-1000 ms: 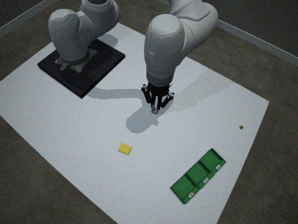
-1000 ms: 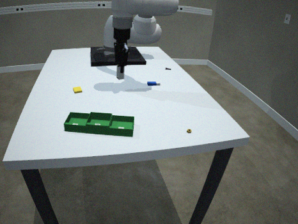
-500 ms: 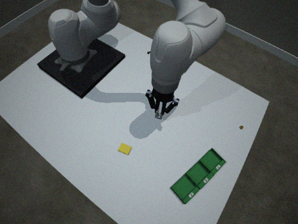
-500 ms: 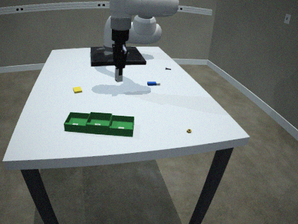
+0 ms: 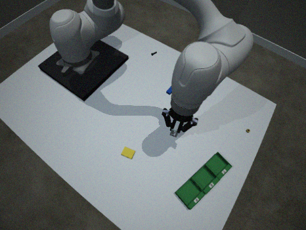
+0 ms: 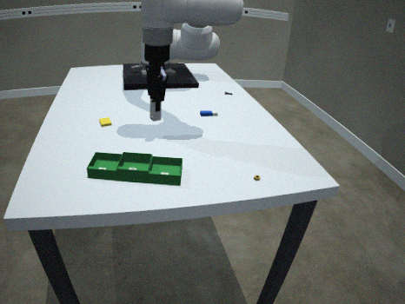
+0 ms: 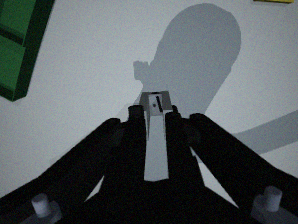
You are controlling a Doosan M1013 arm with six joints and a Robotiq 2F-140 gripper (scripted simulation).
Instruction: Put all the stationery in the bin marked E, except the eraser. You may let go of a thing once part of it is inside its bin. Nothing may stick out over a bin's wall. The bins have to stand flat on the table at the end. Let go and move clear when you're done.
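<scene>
Now: the green bin tray 190 mm ahead of my hand, 120 mm to the right of it and 70 mm below it. Round my hand: flat yellow block (150 mm behind, 140 mm to the right, 90 mm below); then blue eraser (260 mm to the left, 100 mm behind, 90 mm below); then white pencil sharpener (30 mm below).
</scene>
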